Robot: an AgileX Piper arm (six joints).
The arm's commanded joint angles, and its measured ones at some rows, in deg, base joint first. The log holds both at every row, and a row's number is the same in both.
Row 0, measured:
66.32, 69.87, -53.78, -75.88, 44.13, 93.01
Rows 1 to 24, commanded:
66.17, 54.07, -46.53, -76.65, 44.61, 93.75
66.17, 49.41, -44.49, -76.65, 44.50, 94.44
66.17, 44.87, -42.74, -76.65, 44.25, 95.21
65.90, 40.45, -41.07, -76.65, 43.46, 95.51
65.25, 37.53, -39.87, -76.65, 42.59, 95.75
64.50, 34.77, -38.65, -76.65, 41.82, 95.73
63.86, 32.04, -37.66, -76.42, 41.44, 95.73
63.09, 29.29, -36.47, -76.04, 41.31, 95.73
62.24, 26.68, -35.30, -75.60, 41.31, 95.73
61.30, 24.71, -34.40, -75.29, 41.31, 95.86
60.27, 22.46, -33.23, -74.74, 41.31, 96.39
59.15, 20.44, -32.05, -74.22, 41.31, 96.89
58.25, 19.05, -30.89, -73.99, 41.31, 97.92
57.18, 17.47, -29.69, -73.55, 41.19, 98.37
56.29, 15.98, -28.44, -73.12, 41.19, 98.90
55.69, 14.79, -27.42, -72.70, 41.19, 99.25
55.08, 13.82, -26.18, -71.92, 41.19, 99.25
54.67, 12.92, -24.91, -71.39, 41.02, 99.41
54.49, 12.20, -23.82, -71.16, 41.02, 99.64
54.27, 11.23, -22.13, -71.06, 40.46, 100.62
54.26, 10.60, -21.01, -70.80, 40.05, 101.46
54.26, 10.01, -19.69, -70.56, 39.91, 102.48
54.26, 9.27, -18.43, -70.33, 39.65, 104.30
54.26, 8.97, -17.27, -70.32, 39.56, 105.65
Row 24, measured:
54.80, 10.92, -21.21, -70.79, 40.90, 101.41
